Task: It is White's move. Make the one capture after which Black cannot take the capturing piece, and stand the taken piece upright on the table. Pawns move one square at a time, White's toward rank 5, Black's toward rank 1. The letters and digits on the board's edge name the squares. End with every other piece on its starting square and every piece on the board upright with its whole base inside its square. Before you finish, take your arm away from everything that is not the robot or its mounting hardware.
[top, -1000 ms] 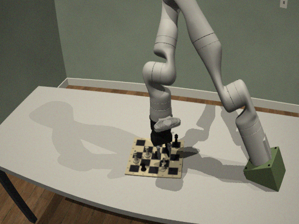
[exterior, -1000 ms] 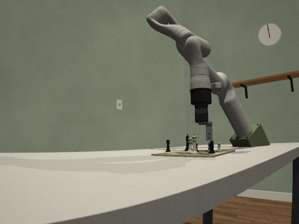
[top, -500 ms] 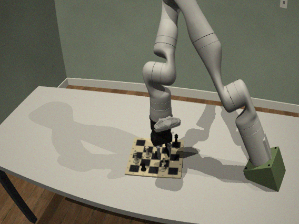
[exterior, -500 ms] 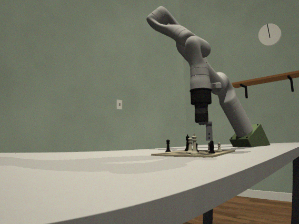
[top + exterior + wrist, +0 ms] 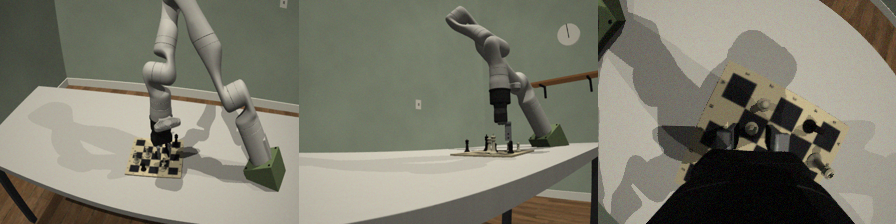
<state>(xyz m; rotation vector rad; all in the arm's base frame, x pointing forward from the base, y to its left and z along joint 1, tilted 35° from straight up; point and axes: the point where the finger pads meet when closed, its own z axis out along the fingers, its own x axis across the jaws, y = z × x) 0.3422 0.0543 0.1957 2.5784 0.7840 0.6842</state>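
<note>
My gripper is now 6 cm above the board, 4 cm short of it and 3 cm to the left of it.
</note>
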